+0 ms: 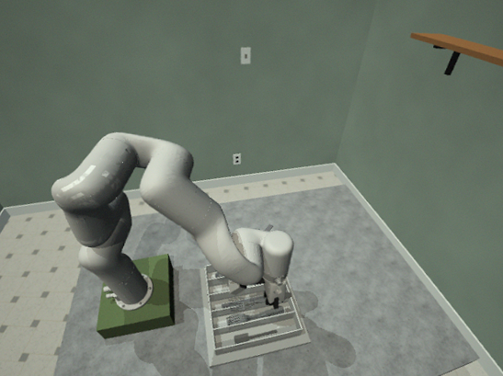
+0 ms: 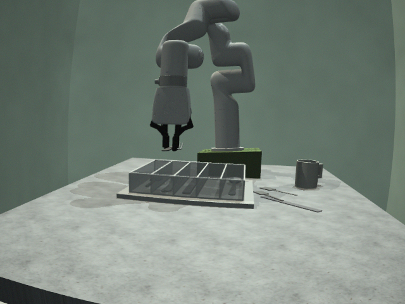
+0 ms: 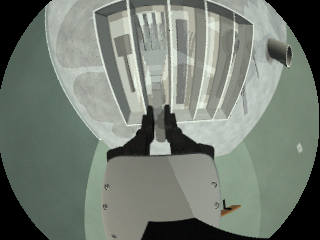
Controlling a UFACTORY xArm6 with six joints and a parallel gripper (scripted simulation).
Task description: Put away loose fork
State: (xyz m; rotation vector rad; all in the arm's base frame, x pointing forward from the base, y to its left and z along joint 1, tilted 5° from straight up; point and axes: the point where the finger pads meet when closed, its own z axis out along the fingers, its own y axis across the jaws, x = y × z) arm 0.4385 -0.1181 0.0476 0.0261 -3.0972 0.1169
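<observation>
My hand is 50 mm past the cutlery tray, 50 mm to the right of it and 90 mm above it.
</observation>
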